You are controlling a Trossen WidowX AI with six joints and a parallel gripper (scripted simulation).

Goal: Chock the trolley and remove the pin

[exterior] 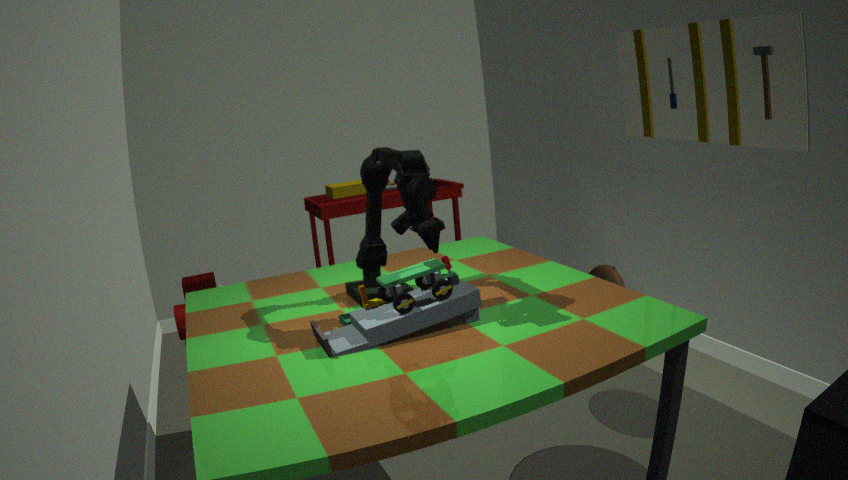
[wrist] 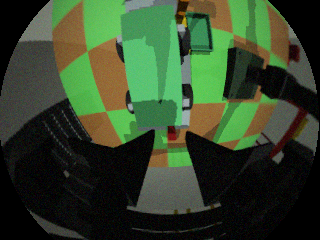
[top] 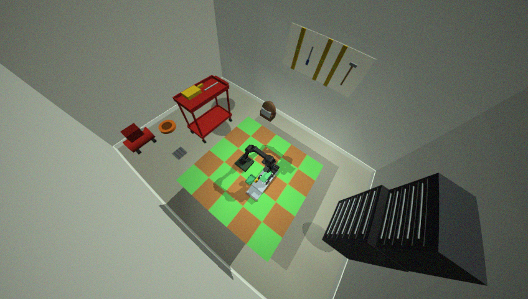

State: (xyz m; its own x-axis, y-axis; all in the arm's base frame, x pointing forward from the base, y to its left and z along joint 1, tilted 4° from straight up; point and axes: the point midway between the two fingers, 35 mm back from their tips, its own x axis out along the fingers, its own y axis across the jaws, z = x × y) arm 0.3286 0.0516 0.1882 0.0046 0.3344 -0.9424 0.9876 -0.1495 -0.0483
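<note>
Right now my gripper tip is 40 mm to the right of the red-headed stop pin and 60 mm above it. Round my gripper tip: grey ramp 10 mm ahead, 80 mm to the right, 140 mm below; yellow chock 50 mm behind, 170 mm to the right, 110 mm below; trolley 10 mm ahead, 70 mm to the right, 80 mm below.
</note>
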